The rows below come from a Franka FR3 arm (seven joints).
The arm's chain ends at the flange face. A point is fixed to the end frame.
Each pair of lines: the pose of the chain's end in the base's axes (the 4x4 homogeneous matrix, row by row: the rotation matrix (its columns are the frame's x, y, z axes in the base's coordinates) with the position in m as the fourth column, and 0 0 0 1 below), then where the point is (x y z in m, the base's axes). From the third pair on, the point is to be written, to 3 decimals.
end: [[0.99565 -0.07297 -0.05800 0.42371], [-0.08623 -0.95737 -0.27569 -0.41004], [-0.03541 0.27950 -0.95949 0.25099], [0 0 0 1]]
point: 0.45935 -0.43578 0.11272
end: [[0.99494 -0.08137 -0.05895 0.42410], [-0.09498 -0.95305 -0.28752 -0.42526], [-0.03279 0.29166 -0.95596 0.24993], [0 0 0 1]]
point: 0.45972 -0.45308 0.11206
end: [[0.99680 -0.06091 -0.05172 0.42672], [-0.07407 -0.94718 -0.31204 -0.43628], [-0.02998 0.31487 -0.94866 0.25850], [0 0 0 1]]
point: 0.463 -0.467 0.121
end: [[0.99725 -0.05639 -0.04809 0.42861], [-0.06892 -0.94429 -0.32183 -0.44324], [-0.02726 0.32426 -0.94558 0.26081], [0 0 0 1]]
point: 0.465 -0.475 0.124
